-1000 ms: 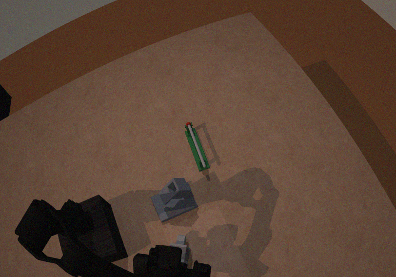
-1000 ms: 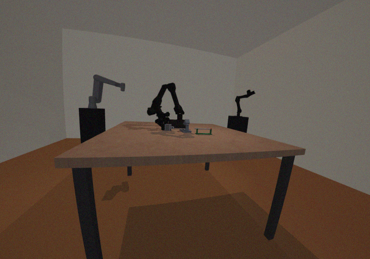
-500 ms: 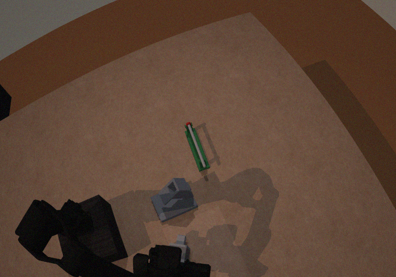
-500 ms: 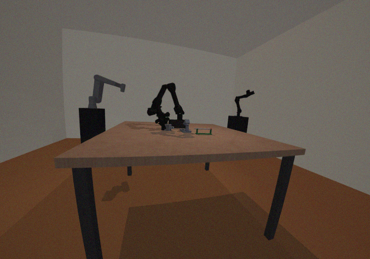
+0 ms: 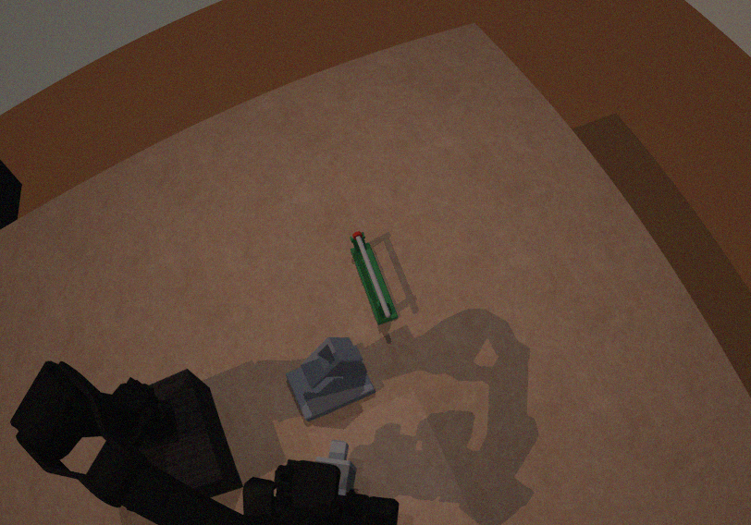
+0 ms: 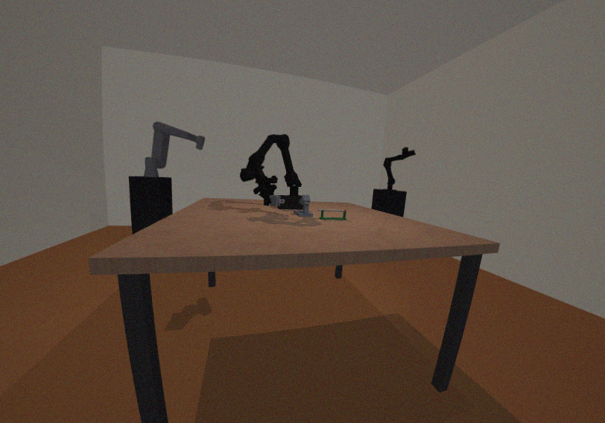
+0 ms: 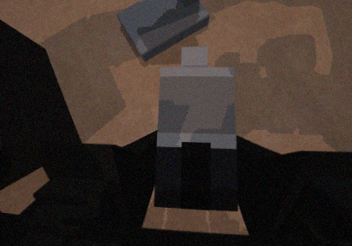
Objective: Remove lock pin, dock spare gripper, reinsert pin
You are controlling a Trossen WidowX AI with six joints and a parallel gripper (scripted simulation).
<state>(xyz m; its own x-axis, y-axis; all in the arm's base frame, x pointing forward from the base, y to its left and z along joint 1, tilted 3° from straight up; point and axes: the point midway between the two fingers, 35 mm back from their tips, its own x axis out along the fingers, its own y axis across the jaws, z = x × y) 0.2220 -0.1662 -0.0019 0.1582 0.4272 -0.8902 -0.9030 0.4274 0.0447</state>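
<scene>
Now: the grey mount 17 cm to the left of my gripper tip and 5 cm ahead of it. Also, from my gripper tip: spare gripper 1 cm to the left, 1 cm ahead, 1 cm above; green cradle 31 cm to the left, 14 cm ahead, 3 cm below.
</scene>
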